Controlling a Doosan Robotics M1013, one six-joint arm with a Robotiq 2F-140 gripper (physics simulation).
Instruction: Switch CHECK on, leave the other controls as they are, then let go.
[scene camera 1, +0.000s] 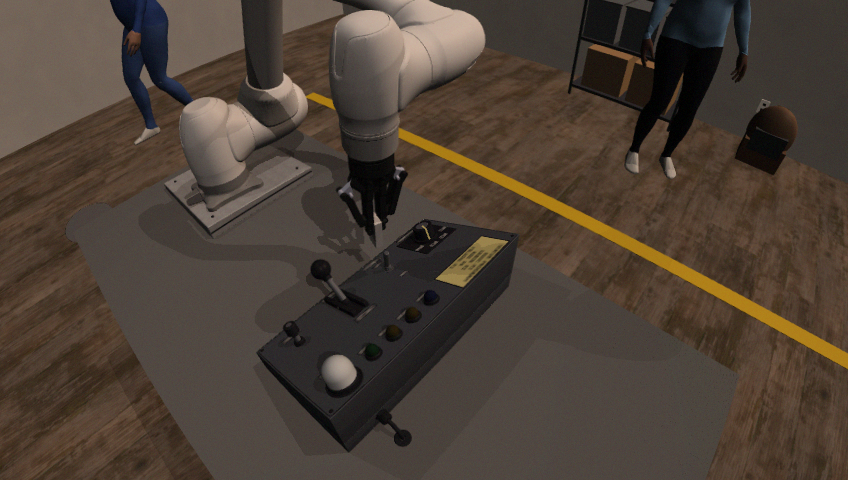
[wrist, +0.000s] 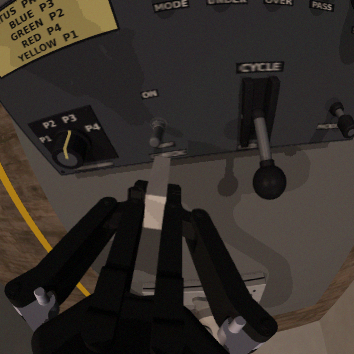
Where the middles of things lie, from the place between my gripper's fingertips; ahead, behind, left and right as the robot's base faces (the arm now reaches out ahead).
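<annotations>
With respect to the cycle lever (wrist: 268, 181), my gripper is 3 cm above it, 12 cm to the left of it and 1 cm past it. I also see the dark control panel (scene camera 1: 355, 363), which is 6 cm below my hand, 11 cm ahead of it and 5 cm to the right of it.
</annotations>
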